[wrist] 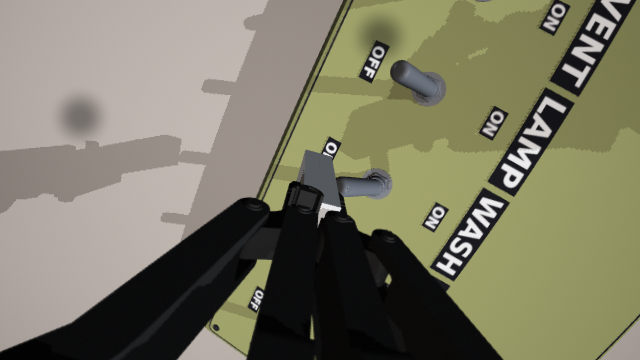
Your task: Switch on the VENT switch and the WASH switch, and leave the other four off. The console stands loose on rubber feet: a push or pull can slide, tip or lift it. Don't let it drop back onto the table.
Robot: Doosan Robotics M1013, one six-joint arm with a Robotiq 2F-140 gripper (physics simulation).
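Frame: origin at the arm's base, x ahead, y left, z up, level; metres.
Where they show: gripper, between the fingertips: [312,174].
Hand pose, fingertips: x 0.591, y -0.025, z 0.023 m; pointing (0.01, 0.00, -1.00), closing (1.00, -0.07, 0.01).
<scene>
Each offset is from my fingertips to the top centre of the thing. "spot": to the spot under its first point. Level surfaces: height alone.
The green console {spot: dz +0.001, dx +0.123, dy +0.007 m} [500,200] fills the right side of the wrist view. The WASH switch {dz +0.010, dx +0.032, dy -0.005 m} [362,186] leans toward its OFF label {spot: dz -0.044, dx +0.013, dy +0.005 m} [331,148], which is partly covered. My gripper [312,174] is shut and empty, with its fingertips at the OFF side of the WASH lever tip; whether they touch it I cannot tell. The LAMP switch {dz +0.010, dx +0.047, dy +0.065 m} [415,80] leans toward OFF. The VENT label {dz +0.003, dx +0.144, dy +0.118 m} [595,45] and its ON label {spot: dz -0.011, dx +0.120, dy +0.122 m} [554,17] show at the upper right. A sliver of the VENT switch's base {spot: dz -0.027, dx +0.080, dy +0.122 m} [483,0] is at the top edge; its lever position is out of view.
The LAMP label {dz +0.003, dx +0.128, dy +0.047 m} [531,142] and WASH label {dz +0.003, dx +0.113, dy -0.023 m} [470,234] run along the console's right side. Another OFF label [256,299] shows at the lower left; its lever is hidden behind the gripper. The pale table {dz -0.118 m} [125,60] lies left of the console edge, with shadows across it.
</scene>
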